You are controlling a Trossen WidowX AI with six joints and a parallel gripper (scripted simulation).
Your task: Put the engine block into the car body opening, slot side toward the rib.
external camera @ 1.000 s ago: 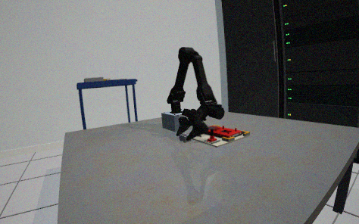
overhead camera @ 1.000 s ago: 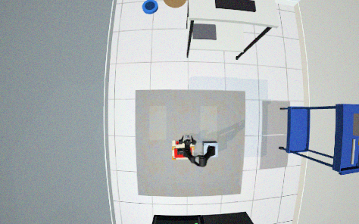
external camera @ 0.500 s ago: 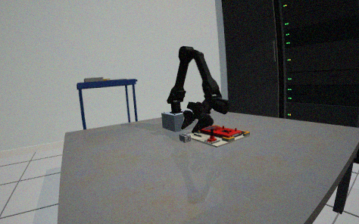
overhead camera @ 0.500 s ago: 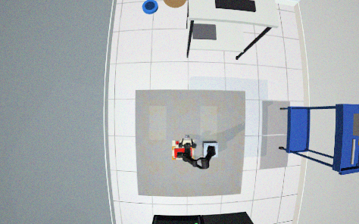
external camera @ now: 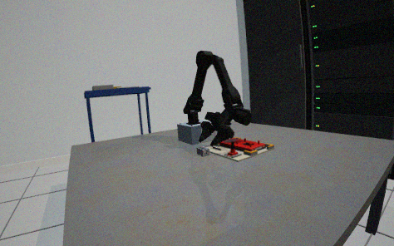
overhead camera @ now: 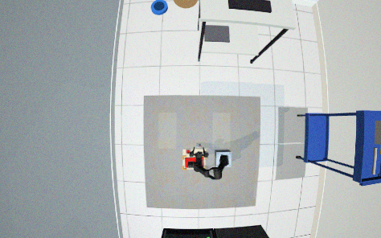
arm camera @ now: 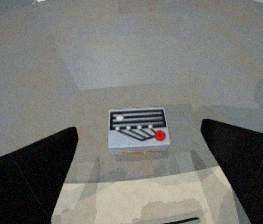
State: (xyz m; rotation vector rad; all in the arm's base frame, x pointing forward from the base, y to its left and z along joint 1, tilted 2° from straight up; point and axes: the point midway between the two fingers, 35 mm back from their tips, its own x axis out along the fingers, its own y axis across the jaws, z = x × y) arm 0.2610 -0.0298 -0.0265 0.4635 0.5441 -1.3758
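Now: gripper tip 20 mm to the left of the engine block and 30 mm above it.
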